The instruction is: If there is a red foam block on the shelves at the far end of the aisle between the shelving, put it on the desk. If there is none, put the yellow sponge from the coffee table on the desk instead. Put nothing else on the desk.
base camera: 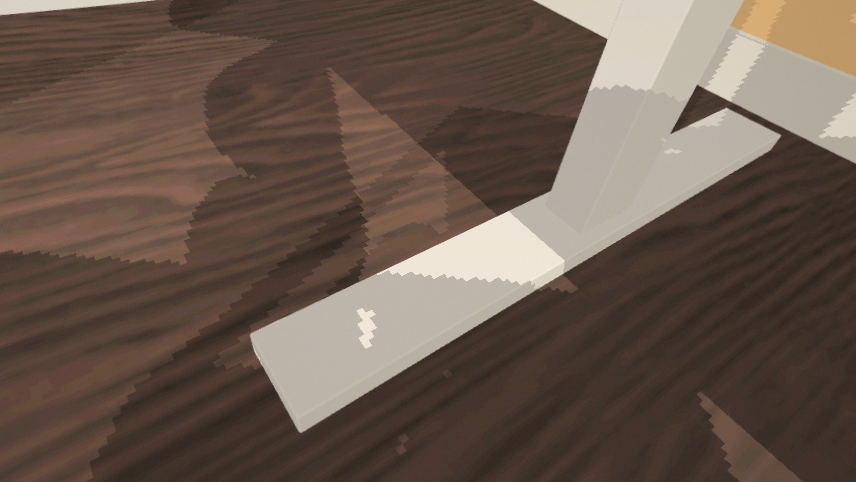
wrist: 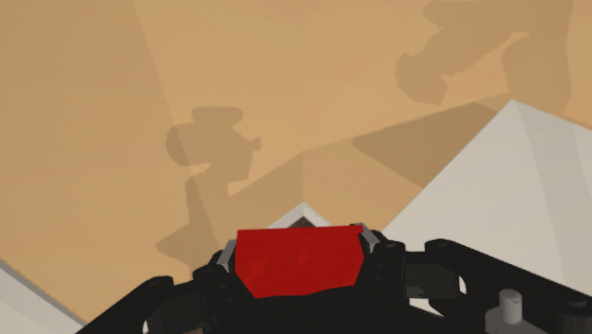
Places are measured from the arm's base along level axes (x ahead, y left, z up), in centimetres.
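Where they show: gripper, between the fingertips: (wrist: 298, 248).
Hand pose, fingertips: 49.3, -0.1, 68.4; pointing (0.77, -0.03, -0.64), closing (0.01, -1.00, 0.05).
Note:
After its pixels a point has its place, as x, y, z.
My gripper (wrist: 298, 248) @[49.3, -0.1, 68.4] is shut on a red foam block (wrist: 301, 267) @[46.9, 0.0, 70.7], which sits between both fingertips at the bottom middle of the wrist view. A pale grey-white surface (wrist: 500, 200) @[60.5, -25.5, 55.3] with a pointed corner, which looks like the desk top, shows at the right of the wrist view, beside the block. The block appears apart from it; their height difference is hard to tell. In the base camera view, a white upright leg on a long flat foot (base camera: 479, 254), apparently the desk's, stands on the floor. The desk top, gripper and block do not show there. The yellow sponge and the shelves do not show in either view.
Tan walls (wrist: 300, 75) @[133.7, -9.7, 35.4] meet in a corner beyond the gripper, with arm-shaped shadows on them. White skirting (wrist: 285, 220) @[125.8, -1.2, -33.0] runs along their foot. In the base camera view, the dark wood floor (base camera: 149, 359) @[28.8, 18.4, -39.7] lies around the leg's foot, with white skirting (base camera: 796, 95) @[73.1, -54.1, -35.1] behind it.

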